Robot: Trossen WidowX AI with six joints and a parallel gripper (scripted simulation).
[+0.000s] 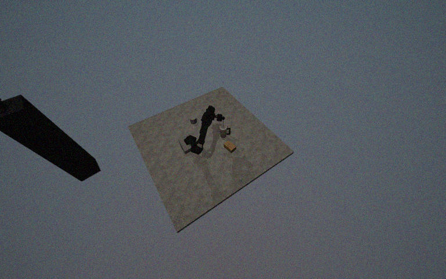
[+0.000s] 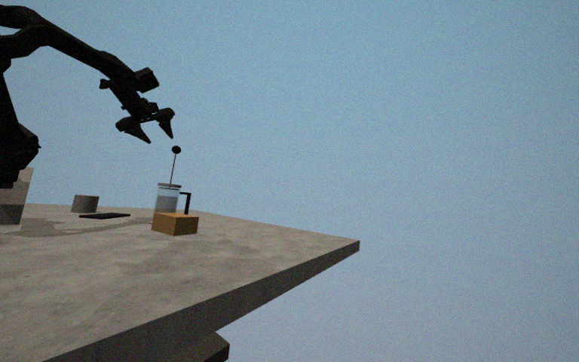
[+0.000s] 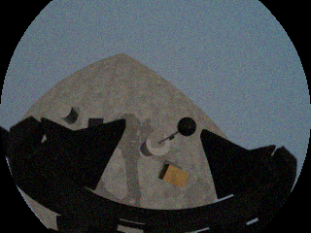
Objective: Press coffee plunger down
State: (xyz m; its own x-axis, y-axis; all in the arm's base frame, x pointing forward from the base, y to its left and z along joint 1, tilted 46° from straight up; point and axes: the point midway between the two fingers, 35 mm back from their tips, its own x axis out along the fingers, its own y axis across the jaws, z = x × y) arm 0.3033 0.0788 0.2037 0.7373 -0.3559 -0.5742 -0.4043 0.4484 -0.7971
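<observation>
My gripper tip is 6 cm short of the glass coffee press, 4 cm to the left of it and 17 cm above it. The rest, counted from my gripper tip: grey cup 8 cm behind, 35 cm to the left, 27 cm below; then orange block 1 cm behind, 20 cm to the right, 28 cm below.
</observation>
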